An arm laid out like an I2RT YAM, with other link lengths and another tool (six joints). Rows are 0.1 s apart.
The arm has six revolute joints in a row. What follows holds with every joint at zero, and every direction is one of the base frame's. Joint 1 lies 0.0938 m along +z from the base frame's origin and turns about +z. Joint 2 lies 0.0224 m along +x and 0.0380 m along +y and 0.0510 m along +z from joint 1 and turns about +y. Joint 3 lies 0.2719 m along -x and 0.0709 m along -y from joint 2 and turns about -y. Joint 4 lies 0.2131 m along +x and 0.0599 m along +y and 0.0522 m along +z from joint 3 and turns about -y. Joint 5 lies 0.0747 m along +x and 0.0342 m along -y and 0.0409 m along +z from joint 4 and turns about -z. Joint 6 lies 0.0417 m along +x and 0.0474 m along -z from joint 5 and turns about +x. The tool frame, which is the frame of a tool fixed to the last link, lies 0.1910 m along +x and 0.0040 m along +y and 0.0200 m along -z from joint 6; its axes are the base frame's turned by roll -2.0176, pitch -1.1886 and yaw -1.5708 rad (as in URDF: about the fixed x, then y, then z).
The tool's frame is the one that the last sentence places.
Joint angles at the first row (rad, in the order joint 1, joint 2, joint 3, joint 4, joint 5, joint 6):
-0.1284 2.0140 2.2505 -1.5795 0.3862 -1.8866
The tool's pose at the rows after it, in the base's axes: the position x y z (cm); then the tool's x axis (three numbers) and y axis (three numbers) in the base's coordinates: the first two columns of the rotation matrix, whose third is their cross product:
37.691 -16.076 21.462 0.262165 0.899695 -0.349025 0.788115 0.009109 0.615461
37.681 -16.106 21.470 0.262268 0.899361 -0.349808 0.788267 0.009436 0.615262
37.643 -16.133 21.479 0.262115 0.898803 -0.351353 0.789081 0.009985 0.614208
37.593 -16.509 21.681 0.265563 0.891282 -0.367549 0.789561 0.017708 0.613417
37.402 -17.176 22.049 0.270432 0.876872 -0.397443 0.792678 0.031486 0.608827
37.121 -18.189 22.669 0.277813 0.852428 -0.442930 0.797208 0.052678 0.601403
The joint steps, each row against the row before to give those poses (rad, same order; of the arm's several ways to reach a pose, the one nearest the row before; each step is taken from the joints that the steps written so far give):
0.0050 0.0000 0.0000 0.0000 -0.0022 0.0004
-0.0004 0.0000 0.0000 0.0000 0.0007 -0.0004
0.0000 0.0000 0.0000 -0.0012 0.0015 0.0000
0.0000 0.0000 0.0000 0.0016 0.0184 0.0000
0.0000 0.0000 0.0000 -0.0008 0.0335 0.0000
0.0000 0.0000 0.0000 -0.0004 0.0523 0.0000

